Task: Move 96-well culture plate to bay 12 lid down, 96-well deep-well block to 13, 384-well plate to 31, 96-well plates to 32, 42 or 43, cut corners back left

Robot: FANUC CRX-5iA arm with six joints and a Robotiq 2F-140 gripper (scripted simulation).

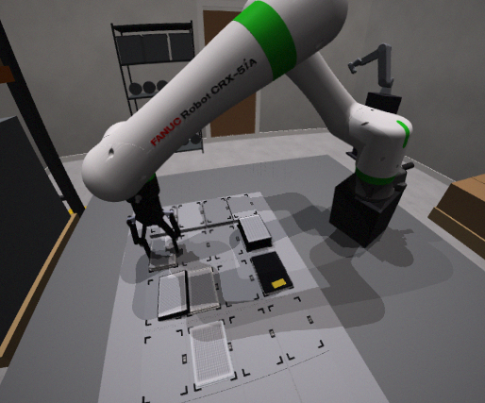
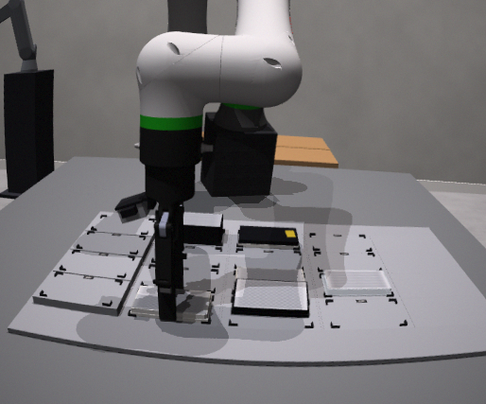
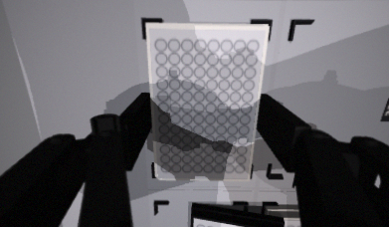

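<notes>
My hand is 160 mm to the right of the black-rimmed 96-well plate, 40 mm past it and 10 mm above it. From my hand the other things lie so: 384-well plate: 320 mm to the left, 140 mm behind, 20 mm below; then deep-well block: 320 mm behind, 30 mm to the right, 10 mm below.
</notes>
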